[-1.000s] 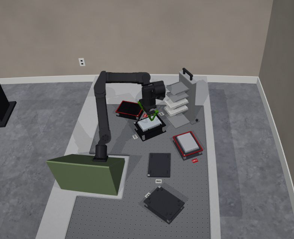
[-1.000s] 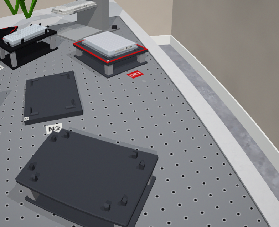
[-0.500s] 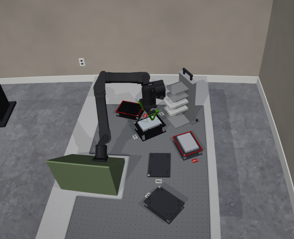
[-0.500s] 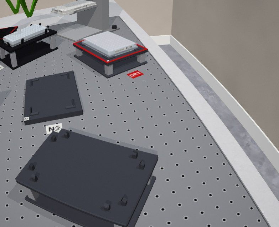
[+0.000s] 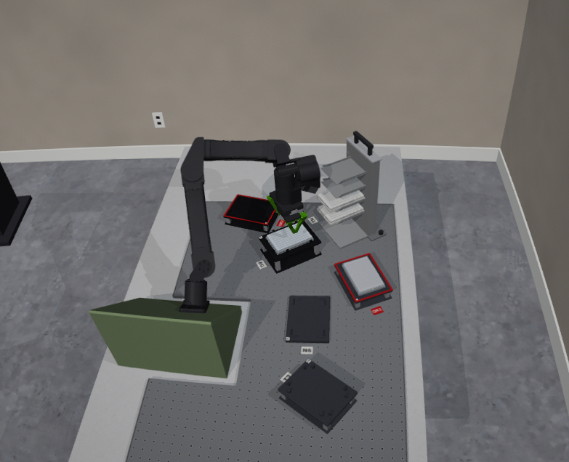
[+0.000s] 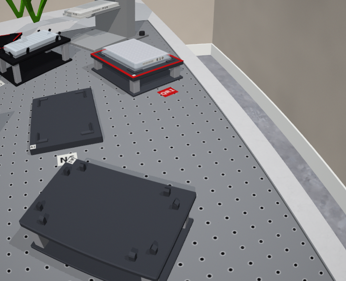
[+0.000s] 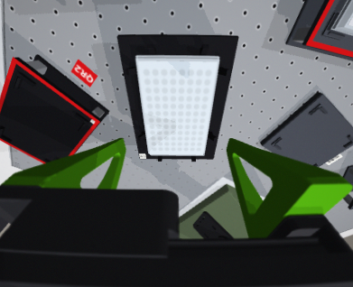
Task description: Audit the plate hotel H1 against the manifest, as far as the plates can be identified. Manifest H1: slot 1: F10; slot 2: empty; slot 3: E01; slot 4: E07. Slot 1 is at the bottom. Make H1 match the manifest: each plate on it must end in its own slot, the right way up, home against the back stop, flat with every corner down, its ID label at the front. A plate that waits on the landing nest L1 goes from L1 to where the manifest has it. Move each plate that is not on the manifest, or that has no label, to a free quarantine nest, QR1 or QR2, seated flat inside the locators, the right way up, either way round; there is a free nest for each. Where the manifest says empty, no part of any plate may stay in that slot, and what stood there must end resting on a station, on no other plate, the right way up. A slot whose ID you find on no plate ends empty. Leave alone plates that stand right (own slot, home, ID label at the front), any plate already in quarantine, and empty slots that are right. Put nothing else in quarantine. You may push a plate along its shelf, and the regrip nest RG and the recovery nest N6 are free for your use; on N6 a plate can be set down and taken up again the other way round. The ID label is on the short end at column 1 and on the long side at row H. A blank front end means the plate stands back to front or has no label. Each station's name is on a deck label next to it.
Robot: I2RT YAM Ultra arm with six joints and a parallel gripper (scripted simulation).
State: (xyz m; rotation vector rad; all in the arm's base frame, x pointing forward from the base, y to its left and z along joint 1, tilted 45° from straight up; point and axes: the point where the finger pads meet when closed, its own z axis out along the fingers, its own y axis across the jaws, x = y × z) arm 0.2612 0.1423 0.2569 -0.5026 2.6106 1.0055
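Now: the black regrip nest RG 80 mm below my hand. The rest, counted from my hand: plate hotel H1: 240 mm ahead, 110 mm to the left, 20 mm above; then H1 deck label: 80 mm ahead, 150 mm to the left, 140 mm below; then red-rimmed nest QR2: 120 mm behind, 180 mm to the left, 100 mm below.
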